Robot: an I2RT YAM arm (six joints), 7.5 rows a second.
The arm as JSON. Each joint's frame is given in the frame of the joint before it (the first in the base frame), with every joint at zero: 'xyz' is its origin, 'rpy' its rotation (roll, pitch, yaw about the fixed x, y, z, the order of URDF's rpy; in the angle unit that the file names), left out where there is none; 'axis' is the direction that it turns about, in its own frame. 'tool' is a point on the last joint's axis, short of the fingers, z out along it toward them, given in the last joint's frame.
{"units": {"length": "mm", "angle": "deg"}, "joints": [
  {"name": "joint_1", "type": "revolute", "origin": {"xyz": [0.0, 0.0, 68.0]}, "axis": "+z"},
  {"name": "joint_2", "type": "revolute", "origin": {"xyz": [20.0, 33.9, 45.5], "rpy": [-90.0, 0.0, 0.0]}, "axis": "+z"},
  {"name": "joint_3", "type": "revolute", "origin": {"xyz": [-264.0, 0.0, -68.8], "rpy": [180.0, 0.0, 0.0]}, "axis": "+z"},
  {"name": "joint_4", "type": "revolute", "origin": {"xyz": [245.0, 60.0, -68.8]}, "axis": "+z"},
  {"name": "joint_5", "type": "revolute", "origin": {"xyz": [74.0, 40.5, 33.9], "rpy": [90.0, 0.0, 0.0]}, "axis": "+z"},
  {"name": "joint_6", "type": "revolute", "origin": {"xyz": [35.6, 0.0, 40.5], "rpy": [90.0, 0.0, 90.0]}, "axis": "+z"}
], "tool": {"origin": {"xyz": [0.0, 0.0, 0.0], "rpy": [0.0, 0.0, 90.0]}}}
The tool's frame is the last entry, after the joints.
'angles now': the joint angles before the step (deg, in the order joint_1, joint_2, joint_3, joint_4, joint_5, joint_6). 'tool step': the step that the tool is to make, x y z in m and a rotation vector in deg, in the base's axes. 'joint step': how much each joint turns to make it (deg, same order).
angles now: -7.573, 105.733, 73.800, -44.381, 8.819, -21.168
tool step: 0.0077, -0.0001, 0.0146, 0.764, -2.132, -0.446
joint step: 0.059, 0.005, 3.268, -1.360, -0.876, 0.759
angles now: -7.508, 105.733, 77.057, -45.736, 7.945, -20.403
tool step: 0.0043, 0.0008, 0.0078, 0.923, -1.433, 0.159
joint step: 0.108, 0.000, 1.687, -0.420, -1.072, 0.261
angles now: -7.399, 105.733, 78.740, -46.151, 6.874, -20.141
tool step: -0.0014, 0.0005, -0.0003, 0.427, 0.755, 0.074
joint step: 0.018, -0.004, 0.032, -0.844, -0.329, 0.039
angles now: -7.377, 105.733, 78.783, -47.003, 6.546, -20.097
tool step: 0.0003, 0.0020, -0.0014, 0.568, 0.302, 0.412
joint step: 0.263, 0.206, -0.006, -0.159, -0.546, 0.000
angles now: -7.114, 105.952, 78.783, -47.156, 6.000, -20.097
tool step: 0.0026, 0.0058, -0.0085, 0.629, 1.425, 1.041
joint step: 0.897, 1.376, -0.011, -0.099, -0.481, -0.021
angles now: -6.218, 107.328, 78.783, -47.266, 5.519, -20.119
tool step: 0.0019, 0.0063, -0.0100, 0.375, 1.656, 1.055
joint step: 0.979, 1.447, -0.247, 0.011, -0.220, -0.026
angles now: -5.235, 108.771, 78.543, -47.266, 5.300, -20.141
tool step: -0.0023, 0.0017, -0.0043, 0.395, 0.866, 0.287
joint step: 0.199, 0.085, -0.817, 0.006, -0.327, -0.020
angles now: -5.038, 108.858, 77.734, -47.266, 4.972, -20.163
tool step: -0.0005, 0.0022, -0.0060, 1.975, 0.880, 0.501
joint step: 0.149, 0.629, -0.465, 0.045, -1.924, 0.018
